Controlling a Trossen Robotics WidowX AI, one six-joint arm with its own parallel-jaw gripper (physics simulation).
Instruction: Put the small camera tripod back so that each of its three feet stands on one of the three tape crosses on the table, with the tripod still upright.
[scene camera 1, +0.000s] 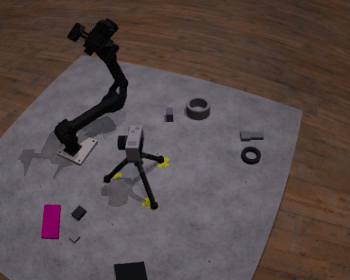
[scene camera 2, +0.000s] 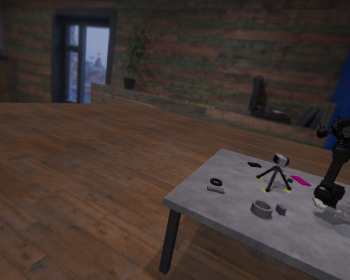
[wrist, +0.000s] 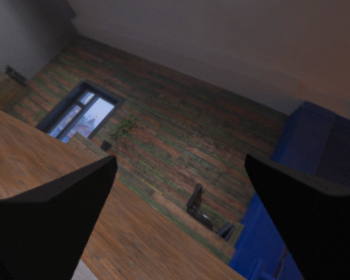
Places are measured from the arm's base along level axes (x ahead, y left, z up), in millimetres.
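Where they show: gripper, fingertip midpoint: (scene camera 1: 91, 40) (scene camera 2: 327, 118) (wrist: 181, 160); arm's base at its link origin: (scene camera 1: 72, 148) (scene camera 2: 328, 204).
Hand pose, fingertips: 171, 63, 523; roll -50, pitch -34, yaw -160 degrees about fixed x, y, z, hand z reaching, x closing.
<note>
Things, the pixels of their top centre, and the offset from my fingertips, as dx, dy, dz. "pt": a spot on its surface instead. Level surfaces: height alone.
- left foot at a spot on its surface: (scene camera 1: 107, 179) pt +64, -105, -517
- front foot at a spot on its surface: (scene camera 1: 154, 205) pt +271, -104, -521
- back foot at a spot on its surface: (scene camera 1: 160, 159) pt +179, +76, -512
- table at its surface level: dz -537
- magenta block at its top centre: (scene camera 1: 50, 220) (scene camera 2: 300, 180) -10, -386, -528
- black block at its top centre: (scene camera 1: 78, 212) +60, -286, -522
- dark slab at its top centre: (scene camera 1: 130, 271) +354, -373, -522
- purple block at its top centre: (scene camera 1: 169, 111) (scene camera 2: 281, 206) +73, +303, -496
- grey hollow cylinder at its top centre: (scene camera 1: 198, 103) (scene camera 2: 262, 205) +157, +397, -488
- black ring at its top centre: (scene camera 1: 251, 154) +461, +282, -521
- grey flat piece at its top centre: (scene camera 1: 252, 134) (scene camera 2: 215, 188) +423, +382, -522
The small tripod (scene camera 1: 143, 173) (scene camera 2: 276, 171) stands upright on three spread black legs with a light grey camera (scene camera 1: 134, 142) (scene camera 2: 281, 160) on top. Its feet are close to the three yellow tape crosses. In scene camera 1, the left foot (scene camera 1: 107, 179) is beside its cross (scene camera 1: 117, 175), the front foot (scene camera 1: 154, 205) is at the right edge of its cross (scene camera 1: 147, 202), and the back foot (scene camera 1: 160, 159) overlaps the upper left of its cross (scene camera 1: 166, 162). My gripper (scene camera 1: 91, 31) (scene camera 2: 332, 126) (wrist: 181, 160) is open and empty, raised high and away from the tripod.
On the table (scene camera 1: 215, 200) (scene camera 2: 225, 165) lie a magenta block (scene camera 1: 51, 221) (scene camera 2: 301, 180), a black block (scene camera 1: 79, 213), a dark slab (scene camera 1: 131, 271), a purple block (scene camera 1: 169, 115), a grey hollow cylinder (scene camera 1: 198, 115), a black ring (scene camera 1: 251, 162) and a grey flat piece (scene camera 1: 251, 135).
</note>
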